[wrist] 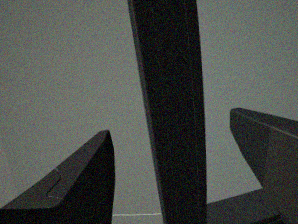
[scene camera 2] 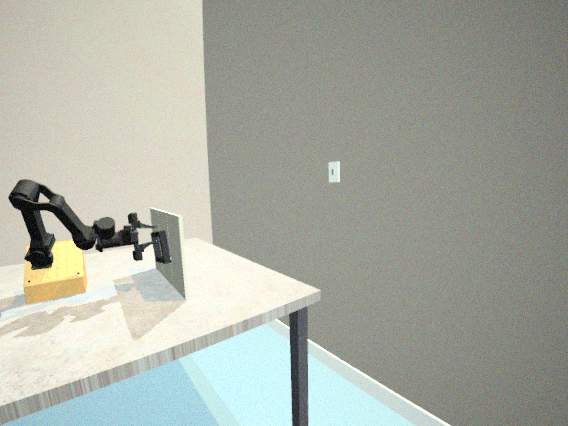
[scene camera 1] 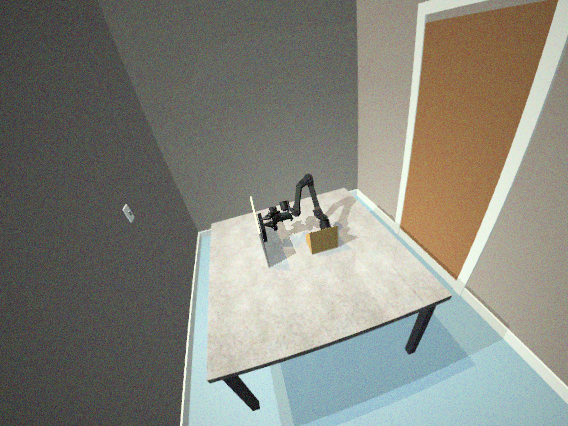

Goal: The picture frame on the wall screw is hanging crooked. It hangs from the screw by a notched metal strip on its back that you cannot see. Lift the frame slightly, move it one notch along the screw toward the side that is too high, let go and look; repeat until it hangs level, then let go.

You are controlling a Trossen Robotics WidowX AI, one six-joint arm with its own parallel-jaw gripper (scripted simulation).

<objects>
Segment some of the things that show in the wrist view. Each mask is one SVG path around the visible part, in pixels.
The gripper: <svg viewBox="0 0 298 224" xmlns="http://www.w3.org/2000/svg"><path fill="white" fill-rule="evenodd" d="M108 129L98 132L92 139L81 145L78 151L74 151L72 155L69 155L67 160L64 160L63 163L52 169L51 173L47 173L44 179L37 181L31 188L25 189L23 194L19 194L12 201L9 201L8 204L1 206L0 224L112 224L116 169L114 169L113 144ZM231 109L230 132L234 140L237 141L238 149L241 151L243 159L249 164L250 171L254 172L255 179L258 179L259 184L263 186L267 197L270 197L269 200L273 202L275 210L277 210L279 217L282 218L283 224L298 224L298 121L270 115L270 113L249 111L249 109Z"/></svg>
A dark picture frame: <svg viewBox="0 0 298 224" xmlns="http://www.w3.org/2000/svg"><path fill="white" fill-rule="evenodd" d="M128 0L130 27L132 27L134 51L136 51L138 73L140 73L142 99L144 99L146 121L148 121L154 171L156 171L158 193L160 193L162 222L164 224L283 224L282 218L279 217L277 210L275 210L273 202L269 200L270 197L267 197L258 179L255 179L254 172L250 171L249 164L243 159L242 153L238 149L237 141L231 135L230 111L234 108L249 109L249 111L270 113L270 115L298 121L298 0Z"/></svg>
</objects>
